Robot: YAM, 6 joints.
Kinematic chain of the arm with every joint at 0, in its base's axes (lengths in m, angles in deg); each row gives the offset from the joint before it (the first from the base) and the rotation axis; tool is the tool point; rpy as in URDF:
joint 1: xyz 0 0 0.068 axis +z
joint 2: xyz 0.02 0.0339 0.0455 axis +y
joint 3: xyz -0.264 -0.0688 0 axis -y
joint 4: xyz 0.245 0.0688 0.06 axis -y
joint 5: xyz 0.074 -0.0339 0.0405 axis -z
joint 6: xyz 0.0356 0 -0.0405 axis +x
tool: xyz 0 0 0 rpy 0 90 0
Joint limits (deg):
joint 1: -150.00..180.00
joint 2: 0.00..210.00
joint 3: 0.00..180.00
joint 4: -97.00..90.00
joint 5: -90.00..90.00
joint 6: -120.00..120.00
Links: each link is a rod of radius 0.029 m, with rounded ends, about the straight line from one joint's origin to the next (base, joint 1, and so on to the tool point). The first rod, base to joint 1, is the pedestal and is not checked.
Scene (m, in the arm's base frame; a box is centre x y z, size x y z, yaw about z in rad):
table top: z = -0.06
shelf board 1: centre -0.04 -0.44 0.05 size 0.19 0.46 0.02 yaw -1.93
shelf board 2: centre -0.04 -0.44 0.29 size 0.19 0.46 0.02 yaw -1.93
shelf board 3: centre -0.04 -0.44 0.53 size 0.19 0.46 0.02 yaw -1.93
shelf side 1: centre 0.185 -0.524 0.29 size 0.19 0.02 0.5 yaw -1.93
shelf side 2: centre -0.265 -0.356 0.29 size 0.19 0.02 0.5 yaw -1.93
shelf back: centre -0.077 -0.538 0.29 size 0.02 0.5 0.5 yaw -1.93
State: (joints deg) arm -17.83 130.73 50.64 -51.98 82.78 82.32
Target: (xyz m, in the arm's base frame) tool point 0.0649 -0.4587 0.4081
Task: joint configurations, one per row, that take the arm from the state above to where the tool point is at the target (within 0.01 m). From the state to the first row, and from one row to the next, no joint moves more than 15 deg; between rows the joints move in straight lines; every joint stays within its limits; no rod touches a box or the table.
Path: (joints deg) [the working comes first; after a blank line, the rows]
Joints at the target: -77.72 117.42 122.37 -19.16 73.51 82.32
Straight joint move there: touches shelf board 2, shelf side 1.

1: -26.54 120.91 62.26 -47.91 76.71 79.52
2: -35.25 111.09 73.89 -43.85 70.64 76.72
3: -43.97 101.28 85.51 -39.78 64.58 73.93
4: -52.68 91.46 97.14 -35.72 58.51 71.13
5: -65.20 104.44 109.75 -27.44 66.01 76.72
6: -77.72 117.42 122.37 -19.16 73.51 82.32

